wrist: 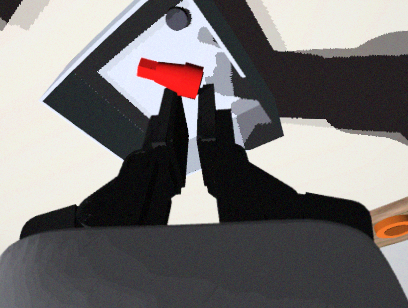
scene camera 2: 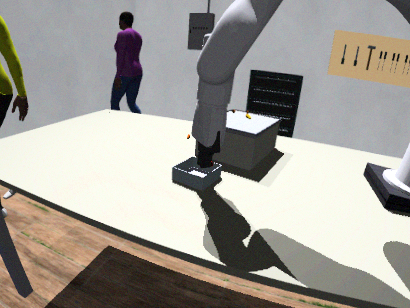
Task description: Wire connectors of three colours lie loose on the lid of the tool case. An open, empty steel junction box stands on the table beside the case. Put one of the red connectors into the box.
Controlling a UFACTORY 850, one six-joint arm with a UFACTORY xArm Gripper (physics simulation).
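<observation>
My gripper (scene camera 2: pixel 204 164) (wrist: pixel 193 110) is shut on a red connector (scene camera 2: pixel 212 163) (wrist: pixel 172 79), which lies crosswise at the fingertips, its narrow end to the left in the wrist view. The open steel junction box (scene camera 2: pixel 187 177) (wrist: pixel 85 102) stands on the table. The fingertips and the connector are over the box's opening, at about rim level in the scene view; the exact height is hard to tell. The grey tool case (scene camera 2: pixel 242 149) stands behind and to the right of the box. A yellow connector (scene camera 2: pixel 248 116) lies on its lid; the arm hides part of the lid.
A small orange piece (scene camera 2: pixel 188 136) lies on the table (scene camera 2: pixel 100 160) behind the box. A round dark spot (wrist: pixel 178 18) shows on the box floor. An orange ring-shaped thing (wrist: pixel 395 228) shows at the wrist view's right edge. Two people stand beyond the table.
</observation>
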